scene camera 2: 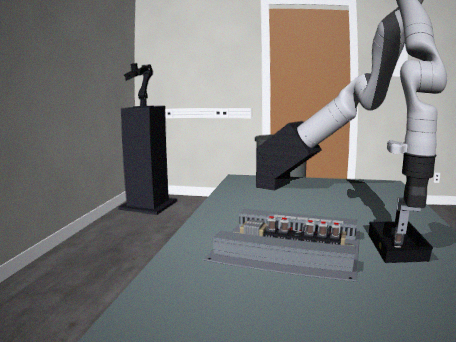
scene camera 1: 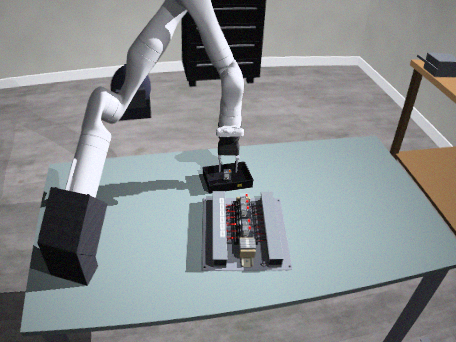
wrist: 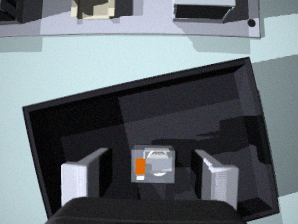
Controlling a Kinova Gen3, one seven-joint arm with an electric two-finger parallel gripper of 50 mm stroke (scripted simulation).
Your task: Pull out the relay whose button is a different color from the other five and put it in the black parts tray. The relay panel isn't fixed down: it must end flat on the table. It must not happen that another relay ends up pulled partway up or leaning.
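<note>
There is a black parts tray that I can see, and there is my gripper, which appears in the wrist view as well.
</note>
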